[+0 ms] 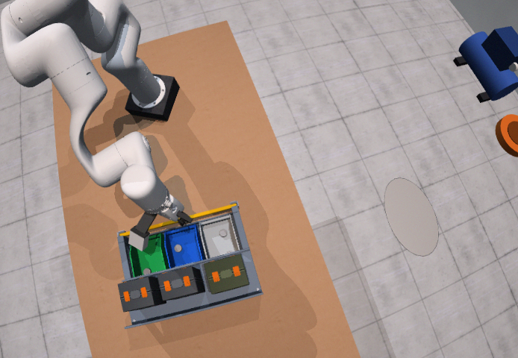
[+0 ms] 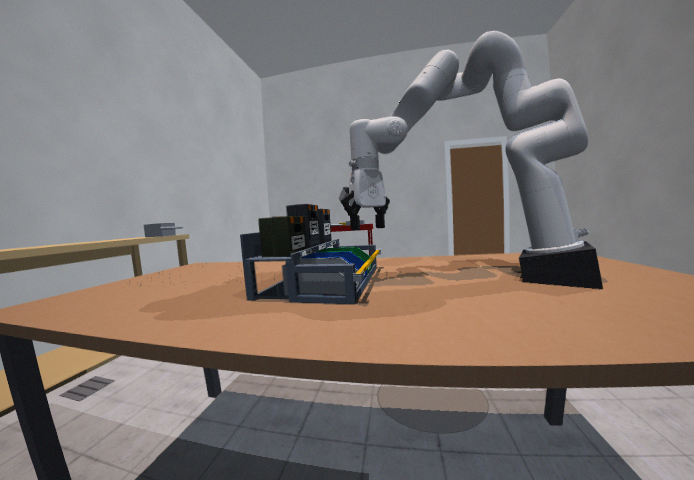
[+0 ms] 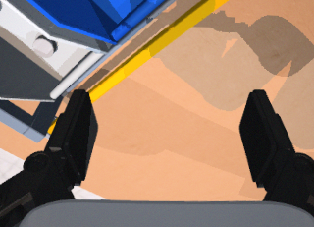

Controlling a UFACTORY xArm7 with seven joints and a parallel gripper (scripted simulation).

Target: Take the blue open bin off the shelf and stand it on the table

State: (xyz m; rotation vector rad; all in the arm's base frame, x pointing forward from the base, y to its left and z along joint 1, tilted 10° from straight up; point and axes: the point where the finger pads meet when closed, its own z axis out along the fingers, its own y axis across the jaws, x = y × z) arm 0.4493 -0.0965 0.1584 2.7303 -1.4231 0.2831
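My gripper is now 100 mm above the yellow bar. Round my hand: green bin: 140 mm to the right, 120 mm below, 70 mm ahead; then blue open bin: 120 mm below, 100 mm ahead, 30 mm to the right; then grey bin: 130 mm ahead, 120 mm below, 80 mm to the left.
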